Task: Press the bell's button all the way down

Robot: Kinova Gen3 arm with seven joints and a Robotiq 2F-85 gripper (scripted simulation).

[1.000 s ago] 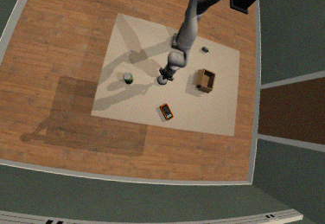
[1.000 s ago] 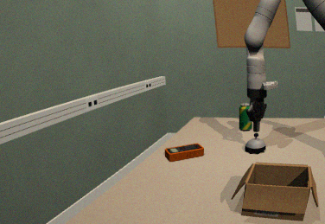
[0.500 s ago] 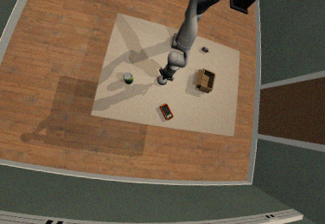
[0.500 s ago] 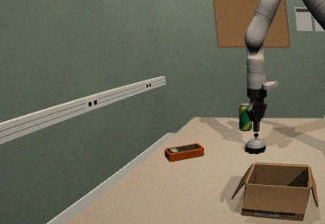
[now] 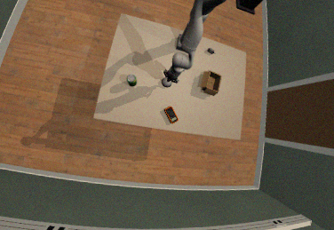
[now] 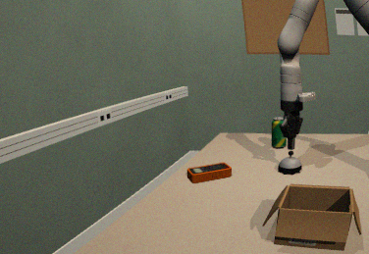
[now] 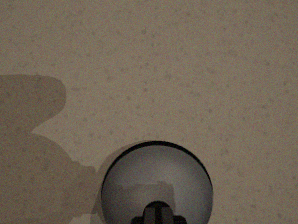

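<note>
My gripper is now 4 cm above the button. From my hand the other things lie so: green can 27 cm to the right, 4 cm ahead, 3 cm below; bell 5 cm below; cardboard box 38 cm to the left, 5 cm below, 4 cm behind.
</note>
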